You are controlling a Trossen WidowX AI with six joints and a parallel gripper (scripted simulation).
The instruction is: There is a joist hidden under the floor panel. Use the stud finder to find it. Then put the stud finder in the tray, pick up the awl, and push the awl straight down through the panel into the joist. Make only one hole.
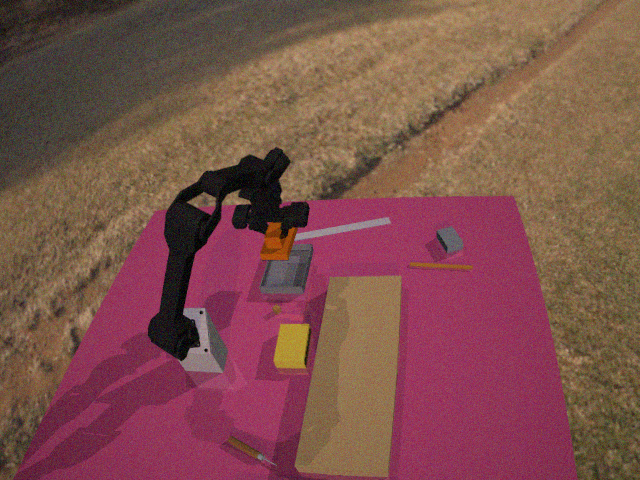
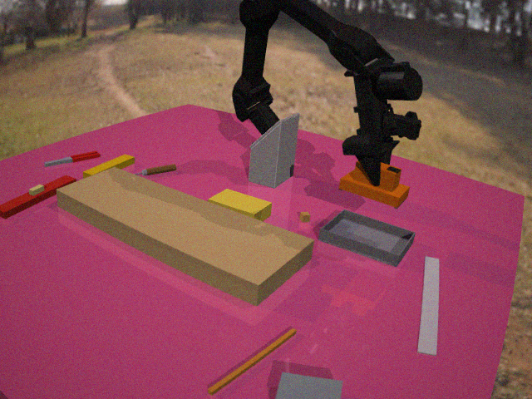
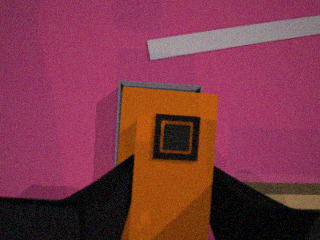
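The tray lies 11 cm below my gripper tip. Round my gripper tip: white strip: 15 cm ahead, 15 cm to the left, 13 cm below; small tan cube: 3 cm behind, 15 cm to the right, 12 cm below; orange stud finder: 1 cm to the left, 2 cm above.
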